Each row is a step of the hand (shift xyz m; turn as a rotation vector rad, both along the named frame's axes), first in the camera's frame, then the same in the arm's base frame.
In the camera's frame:
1: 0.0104 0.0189 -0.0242 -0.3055 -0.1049 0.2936
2: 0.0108 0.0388 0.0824 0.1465 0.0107 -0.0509
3: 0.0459 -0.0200 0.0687 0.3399 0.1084 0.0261
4: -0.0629 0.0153 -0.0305 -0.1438 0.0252 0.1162
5: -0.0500 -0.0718 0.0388 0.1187 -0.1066 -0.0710
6: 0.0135 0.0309 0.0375 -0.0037 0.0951 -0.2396
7: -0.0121 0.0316 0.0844 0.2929 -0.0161 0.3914
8: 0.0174 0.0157 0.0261 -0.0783 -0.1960 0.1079
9: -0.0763 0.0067 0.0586 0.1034 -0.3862 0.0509
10: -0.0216 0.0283 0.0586 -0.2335 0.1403 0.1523
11: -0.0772 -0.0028 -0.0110 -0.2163 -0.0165 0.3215
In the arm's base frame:
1: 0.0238 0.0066 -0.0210 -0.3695 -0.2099 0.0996
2: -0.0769 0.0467 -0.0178 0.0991 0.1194 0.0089
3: -0.0442 0.0587 0.0427 0.0867 0.3458 -0.0294
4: 0.0033 -0.0630 -0.0337 -0.1628 -0.0863 -0.0291
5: -0.0452 -0.0517 0.0666 0.1220 0.0568 0.1113
6: -0.0335 0.0326 -0.0190 0.2080 -0.0561 -0.1416
7: -0.0862 0.0247 -0.0151 -0.2522 0.3889 0.1563
8: -0.0197 0.0284 -0.0061 -0.1040 -0.0877 0.1941
9: -0.0828 -0.0486 -0.0097 0.0385 0.0089 0.4011
10: -0.0655 0.0068 -0.0193 -0.2431 -0.1259 -0.1499
11: -0.0177 -0.0745 -0.0153 -0.3736 -0.0966 0.0389

